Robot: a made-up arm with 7 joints. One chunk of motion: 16 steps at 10 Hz.
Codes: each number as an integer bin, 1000 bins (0 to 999) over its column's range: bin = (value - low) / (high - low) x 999, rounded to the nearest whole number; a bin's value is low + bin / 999 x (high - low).
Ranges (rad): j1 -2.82..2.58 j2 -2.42..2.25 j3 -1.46..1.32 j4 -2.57..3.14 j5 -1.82..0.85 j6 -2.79..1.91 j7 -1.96..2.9
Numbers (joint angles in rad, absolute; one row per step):
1: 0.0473 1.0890 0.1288 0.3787 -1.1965 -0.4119 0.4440
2: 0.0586 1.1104 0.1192 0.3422 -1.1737 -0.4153 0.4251
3: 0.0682 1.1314 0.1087 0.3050 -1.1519 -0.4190 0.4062
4: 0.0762 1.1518 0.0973 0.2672 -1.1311 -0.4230 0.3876
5: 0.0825 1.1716 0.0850 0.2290 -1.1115 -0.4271 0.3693
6: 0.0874 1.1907 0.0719 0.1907 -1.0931 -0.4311 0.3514
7: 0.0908 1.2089 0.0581 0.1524 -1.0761 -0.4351 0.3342
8: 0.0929 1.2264 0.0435 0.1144 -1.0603 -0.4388 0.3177
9: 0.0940 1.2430 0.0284 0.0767 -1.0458 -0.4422 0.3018
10: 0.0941 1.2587 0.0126 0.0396 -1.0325 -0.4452 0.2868
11: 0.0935 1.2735 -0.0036 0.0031 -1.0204 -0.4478 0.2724
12: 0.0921 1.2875 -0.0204 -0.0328 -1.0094 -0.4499 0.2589
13: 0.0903 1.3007 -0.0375 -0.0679 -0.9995 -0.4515 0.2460
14: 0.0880 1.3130 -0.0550 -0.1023 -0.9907 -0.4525 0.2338
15: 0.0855 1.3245 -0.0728 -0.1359 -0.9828 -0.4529 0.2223
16: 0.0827 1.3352 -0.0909 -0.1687 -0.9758 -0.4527 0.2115
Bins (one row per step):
1: 530 751 571 516 233 505 494
2: 533 755 567 510 242 505 490
3: 534 760 564 503 250 504 486
4: 536 764 560 496 258 503 483
5: 537 768 555 490 265 502 479
6: 538 772 550 483 272 501 475
7: 538 776 546 476 278 501 472
8: 539 780 540 470 284 500 468
9: 539 784 535 463 290 499 465
10: 539 787 529 457 295 498 462
11: 539 790 523 450 299 498 459
12: 539 793 517 444 303 497 456
13: 538 796 511 438 307 497 453
14: 538 799 505 432 310 497 451
15: 538 801 498 426 313 497 449
16: 537 803 492 420 316 497 446

